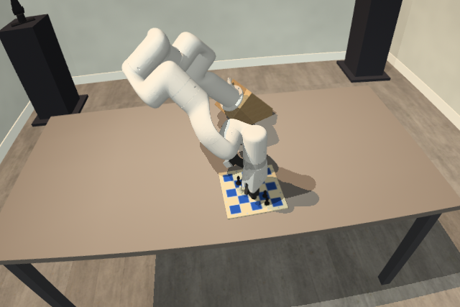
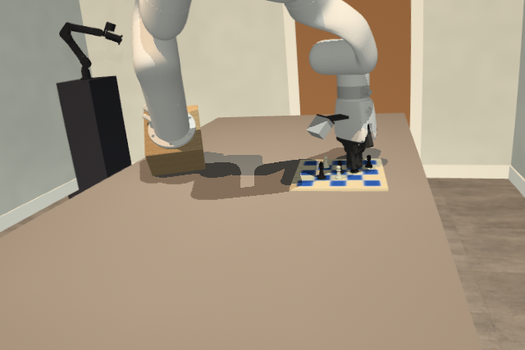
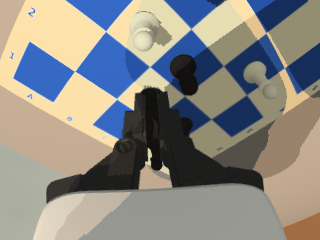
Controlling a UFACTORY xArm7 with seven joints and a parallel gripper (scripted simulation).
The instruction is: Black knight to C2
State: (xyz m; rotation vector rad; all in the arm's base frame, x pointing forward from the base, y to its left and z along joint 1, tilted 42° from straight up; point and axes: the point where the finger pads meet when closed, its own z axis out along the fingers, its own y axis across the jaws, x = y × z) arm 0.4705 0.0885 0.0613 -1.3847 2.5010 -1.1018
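The dark chess piece is 2 cm below my hand. Also, from my hand: blue-and-cream chessboard 4 cm behind, 4 cm below; black piece 7 cm behind, 5 cm to the right, 1 cm below.
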